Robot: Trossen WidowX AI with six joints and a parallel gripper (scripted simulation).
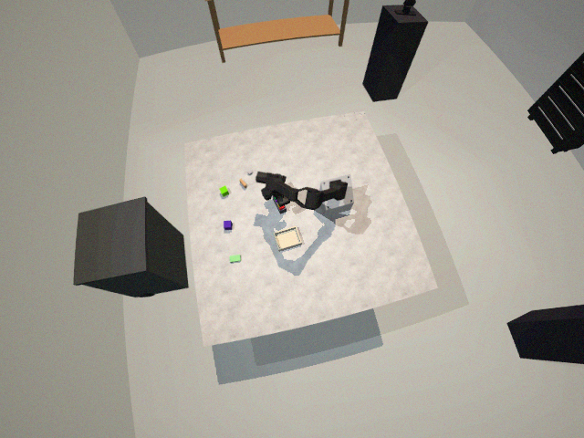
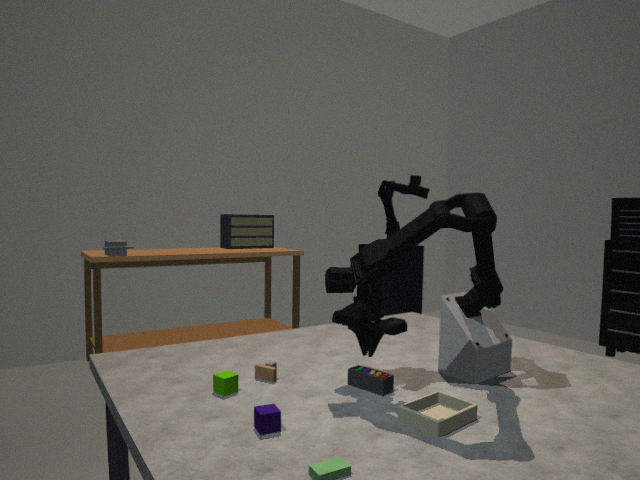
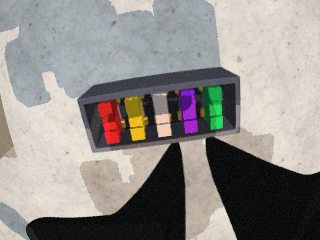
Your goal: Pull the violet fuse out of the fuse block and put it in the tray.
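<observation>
Right now my gripper tip is 1 cm short of the violet fuse and 5 cm above it. Round my gripper tip: white fuse: 1 cm to the left, 5 cm below; then yellow fuse: 3 cm to the left, 5 cm below; then green fuse: 1 cm ahead, 2 cm to the right, 5 cm below.
</observation>
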